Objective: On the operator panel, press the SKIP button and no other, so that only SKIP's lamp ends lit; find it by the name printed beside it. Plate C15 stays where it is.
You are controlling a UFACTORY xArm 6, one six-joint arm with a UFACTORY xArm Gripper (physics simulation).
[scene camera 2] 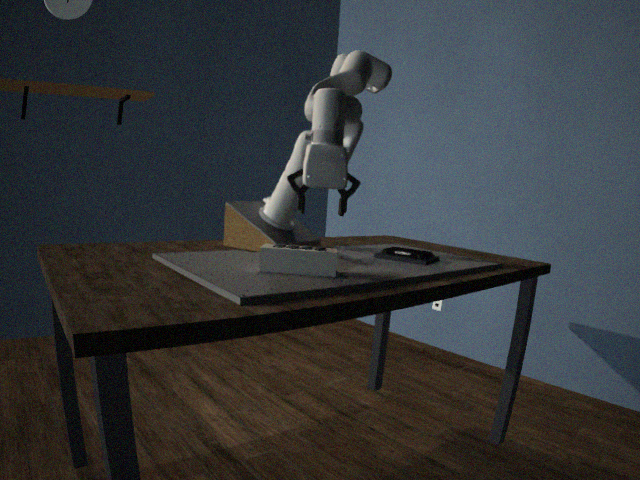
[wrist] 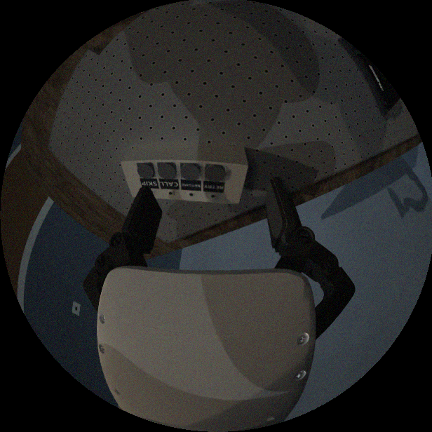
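Seen in the pictures: gripper, fingertip midpoint: (scene camera 2: 321,214); arm's base at its link origin: (scene camera 2: 275,219).
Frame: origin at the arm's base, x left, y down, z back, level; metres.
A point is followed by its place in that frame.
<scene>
The operator panel (scene camera 2: 297,261) @(x -0.258, y 0.047, z -0.446 m) (wrist: 235,186) is a pale box. In the wrist view it has a row of four dark buttons, with labels reading upside down as SKIP, CALL, one too blurred to read surely, and RETRY. The SKIP button (wrist: 146,170) is at the left end, its label (wrist: 149,183) beside it. Three small lamps show dark; SKIP's lamp is hidden behind the left finger. My gripper (scene camera 2: 321,212) @(x -0.170, y -0.052, z -0.413 m) (wrist: 208,194) is open and empty, above the panel and apart from it. No C15 marking is readable.
The panel stands on a grey perforated board (scene camera 2: 206,268) @(x -0.417, y 0.075, z -0.326 m) (wrist: 100,125) on the wooden table (scene camera 2: 103,289) @(x -0.676, y 0.088, z -0.396 m). A black flat device (scene camera 2: 408,254) @(x 0.153, y 0.055, z -0.429 m) (wrist: 372,75) with a light strip lies on the board, off to the right. The arm's wedge base (scene camera 2: 245,229) @(x -0.132, y 0.027, z -0.027 m) stands behind the panel.
</scene>
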